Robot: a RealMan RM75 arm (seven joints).
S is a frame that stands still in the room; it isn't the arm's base.
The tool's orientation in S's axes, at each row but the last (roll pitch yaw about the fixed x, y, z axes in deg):
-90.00 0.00 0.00
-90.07 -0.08 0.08
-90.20 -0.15 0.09
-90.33 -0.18 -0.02
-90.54 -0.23 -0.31
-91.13 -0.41 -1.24
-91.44 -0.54 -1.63
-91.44 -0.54 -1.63
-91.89 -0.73 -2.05
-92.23 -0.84 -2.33
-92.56 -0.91 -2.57
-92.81 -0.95 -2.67
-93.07 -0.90 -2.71
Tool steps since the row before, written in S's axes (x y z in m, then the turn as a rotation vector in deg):
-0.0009 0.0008 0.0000 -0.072 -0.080 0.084
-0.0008 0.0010 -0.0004 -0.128 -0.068 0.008
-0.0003 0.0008 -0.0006 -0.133 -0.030 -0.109
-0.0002 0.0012 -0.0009 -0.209 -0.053 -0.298
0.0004 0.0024 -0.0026 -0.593 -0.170 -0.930
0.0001 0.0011 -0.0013 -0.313 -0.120 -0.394
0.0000 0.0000 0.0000 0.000 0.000 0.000
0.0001 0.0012 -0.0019 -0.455 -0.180 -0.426
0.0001 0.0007 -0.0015 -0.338 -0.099 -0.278
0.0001 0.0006 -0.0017 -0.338 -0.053 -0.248
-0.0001 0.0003 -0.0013 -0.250 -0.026 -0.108
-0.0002 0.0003 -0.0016 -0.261 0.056 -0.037
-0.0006 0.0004 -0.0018 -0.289 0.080 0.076
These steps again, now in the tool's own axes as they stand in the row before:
-0.0009 0.0000 0.0008 -0.072 -0.084 -0.080
-0.0008 0.0004 0.0010 -0.128 -0.008 -0.068
-0.0003 0.0006 0.0008 -0.133 0.109 -0.029
-0.0002 0.0009 0.0012 -0.210 0.298 -0.051
0.0004 0.0026 0.0024 -0.596 0.929 -0.164
0.0001 0.0013 0.0011 -0.313 0.394 -0.119
0.0000 0.0000 0.0000 0.000 0.000 0.000
0.0000 0.0019 0.0012 -0.454 0.426 -0.182
0.0001 0.0015 0.0008 -0.338 0.277 -0.102
0.0001 0.0017 0.0007 -0.339 0.245 -0.057
-0.0001 0.0013 0.0004 -0.250 0.106 -0.032
-0.0002 0.0016 0.0004 -0.264 0.030 0.045
-0.0006 0.0018 0.0005 -0.291 -0.084 0.062

